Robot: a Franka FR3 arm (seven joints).
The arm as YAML. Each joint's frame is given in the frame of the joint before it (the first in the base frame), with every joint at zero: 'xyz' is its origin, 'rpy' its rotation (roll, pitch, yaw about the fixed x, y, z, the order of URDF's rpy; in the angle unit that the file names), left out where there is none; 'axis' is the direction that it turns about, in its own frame. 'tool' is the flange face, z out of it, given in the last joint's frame.
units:
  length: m
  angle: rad
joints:
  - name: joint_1
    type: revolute
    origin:
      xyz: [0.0, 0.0, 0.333]
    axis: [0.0, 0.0, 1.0]
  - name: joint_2
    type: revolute
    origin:
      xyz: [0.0, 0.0, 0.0]
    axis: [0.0, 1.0, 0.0]
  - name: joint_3
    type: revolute
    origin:
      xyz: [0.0, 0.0, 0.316]
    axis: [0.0, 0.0, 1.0]
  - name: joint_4
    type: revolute
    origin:
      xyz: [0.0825, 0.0, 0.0]
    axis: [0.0, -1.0, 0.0]
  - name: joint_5
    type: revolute
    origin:
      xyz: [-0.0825, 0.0, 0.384]
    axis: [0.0, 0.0, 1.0]
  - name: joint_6
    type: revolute
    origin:
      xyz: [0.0, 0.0, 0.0]
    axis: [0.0, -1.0, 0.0]
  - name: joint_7
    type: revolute
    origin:
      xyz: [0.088, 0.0, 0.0]
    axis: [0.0, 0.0, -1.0]
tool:
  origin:
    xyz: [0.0, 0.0, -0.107]
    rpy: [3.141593, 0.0, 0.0]
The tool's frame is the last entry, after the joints.
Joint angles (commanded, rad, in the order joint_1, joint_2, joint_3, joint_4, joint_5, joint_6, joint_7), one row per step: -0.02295 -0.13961 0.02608 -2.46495 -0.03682 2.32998 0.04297; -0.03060 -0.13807 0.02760 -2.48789 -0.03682 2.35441 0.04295; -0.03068 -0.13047 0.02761 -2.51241 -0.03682 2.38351 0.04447; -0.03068 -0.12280 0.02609 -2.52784 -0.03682 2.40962 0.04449; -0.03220 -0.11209 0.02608 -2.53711 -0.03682 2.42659 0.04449; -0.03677 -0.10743 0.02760 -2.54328 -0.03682 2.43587 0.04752; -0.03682 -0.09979 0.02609 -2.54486 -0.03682 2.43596 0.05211; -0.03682 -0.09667 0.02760 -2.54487 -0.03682 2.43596 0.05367; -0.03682 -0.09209 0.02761 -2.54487 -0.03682 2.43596 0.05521; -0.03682 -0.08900 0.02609 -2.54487 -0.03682 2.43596 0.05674; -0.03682 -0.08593 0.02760 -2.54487 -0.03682 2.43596 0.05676; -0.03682 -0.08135 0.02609 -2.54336 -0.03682 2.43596 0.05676; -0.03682 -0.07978 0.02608 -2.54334 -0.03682 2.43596 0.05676; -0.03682 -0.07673 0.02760 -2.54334 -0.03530 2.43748 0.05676; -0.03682 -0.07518 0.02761 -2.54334 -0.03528 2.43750 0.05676; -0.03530 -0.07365 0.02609 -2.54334 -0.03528 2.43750 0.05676; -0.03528 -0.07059 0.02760 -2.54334 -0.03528 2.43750 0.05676
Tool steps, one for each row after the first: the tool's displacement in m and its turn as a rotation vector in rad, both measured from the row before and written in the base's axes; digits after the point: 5 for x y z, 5 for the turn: -0.00458 -0.00273 -0.00824 0.00045 0.00007 -0.00547; -0.00481 0.00010 -0.01110 0.00099 0.00299 -0.00082; -0.00240 -0.00055 -0.00749 0.00109 -0.00300 -0.00084; -0.00150 -0.00060 -0.00708 0.00076 0.00302 -0.00109; -0.00124 -0.00132 -0.00375 0.00023 0.00148 -0.00586; -0.00074 -0.00068 -0.00404 0.00043 0.00900 -0.00614; -0.00008 0.00067 -0.00140 -0.00005 0.00309 -0.00006; -0.00013 0.00001 -0.00205 0.00015 0.00454 -0.00153; -0.00010 -0.00067 -0.00138 0.00022 0.00304 -0.00304; -0.00009 0.00067 -0.00137 -0.00002 0.00307 0.00148; 0.00038 -0.00067 -0.00145 0.00028 0.00306 -0.00150; -0.00005 0.00000 -0.00069 0.00006 0.00155 -0.00001; 0.00006 0.00069 -0.00124 0.00097 0.00152 0.00037; -0.00005 0.00001 -0.00069 0.00007 0.00153 -0.00001; -0.00006 0.00001 -0.00068 0.00017 0.00152 0.00000; -0.00011 0.00068 -0.00137 0.00000 0.00306 0.00153
